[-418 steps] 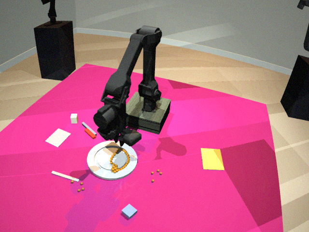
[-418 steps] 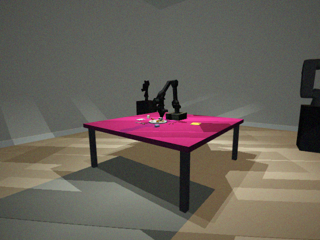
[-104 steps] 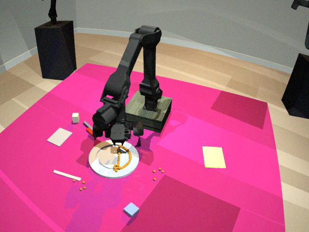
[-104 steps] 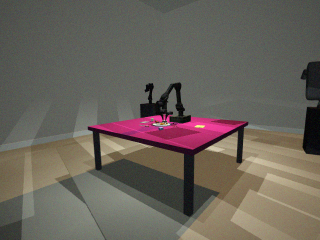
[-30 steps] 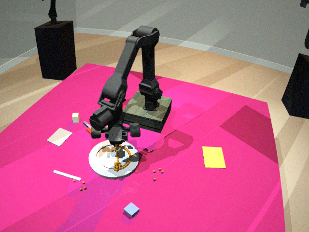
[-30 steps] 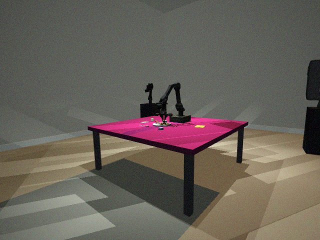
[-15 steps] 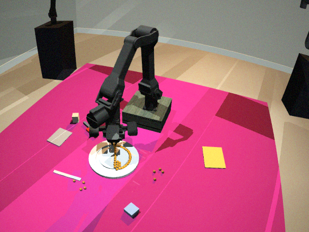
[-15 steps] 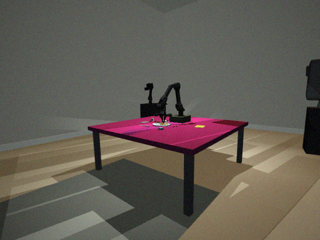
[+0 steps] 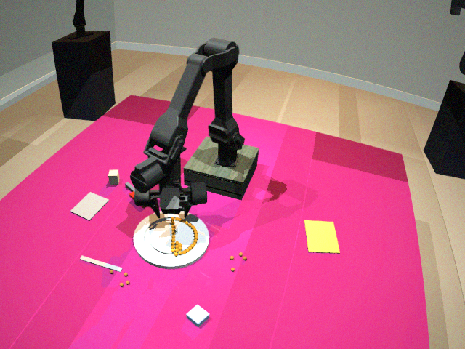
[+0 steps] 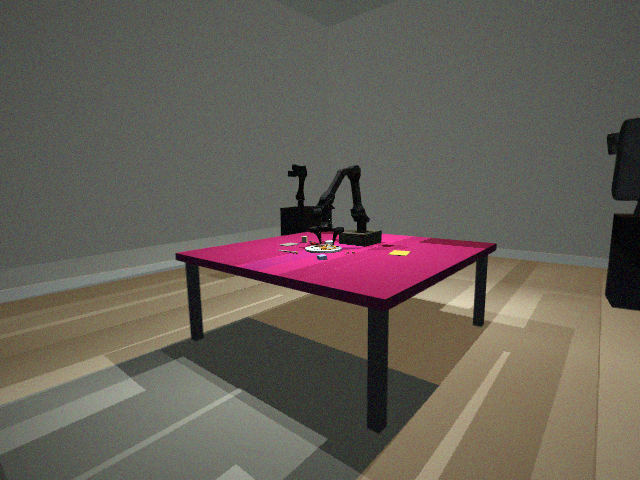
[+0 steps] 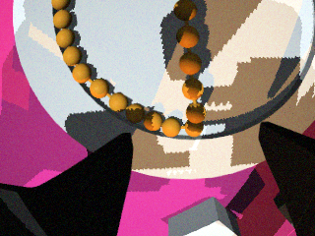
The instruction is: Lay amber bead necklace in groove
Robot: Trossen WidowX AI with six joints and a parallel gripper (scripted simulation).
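Right now my gripper tip is 6 cm short of the round bead board, 2 cm to the right of it and 1 cm above it. Also, from my gripper tip: white block 9 cm behind, 4 cm to the right, 1 cm below; red-handled tool 7 cm behind, 13 cm to the right, 1 cm below; white strip 20 cm ahead, 13 cm to the right, 2 cm below.
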